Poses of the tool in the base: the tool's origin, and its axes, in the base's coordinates. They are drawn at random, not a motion.
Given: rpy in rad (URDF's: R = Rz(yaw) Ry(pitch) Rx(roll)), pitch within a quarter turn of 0, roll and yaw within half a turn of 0; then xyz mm.
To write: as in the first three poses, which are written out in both.
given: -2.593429, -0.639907, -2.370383, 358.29, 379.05, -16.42
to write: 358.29, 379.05, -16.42, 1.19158, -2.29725, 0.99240
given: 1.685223, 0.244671, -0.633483, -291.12, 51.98, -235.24
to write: -291.12, 51.98, -235.24, 1.69105, -0.35610, -0.67779
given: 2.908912, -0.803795, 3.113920, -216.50, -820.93, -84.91
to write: -216.50, -820.93, -84.91, -0.14774, -2.32470, -0.28555
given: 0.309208, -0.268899, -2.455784, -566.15, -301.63, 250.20
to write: -566.15, -301.63, 250.20, -0.19032, -0.48793, -2.37219
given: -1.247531, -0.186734, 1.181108, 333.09, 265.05, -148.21
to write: 333.09, 265.05, -148.21, -0.98157, -0.86082, 0.90107
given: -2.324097, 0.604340, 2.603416, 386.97, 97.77, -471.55
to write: 386.97, 97.77, -471.55, 0.98987, 2.31992, -1.25086
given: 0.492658, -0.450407, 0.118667, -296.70, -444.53, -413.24
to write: -296.70, -444.53, -413.24, 0.51040, -0.41240, 0.22532
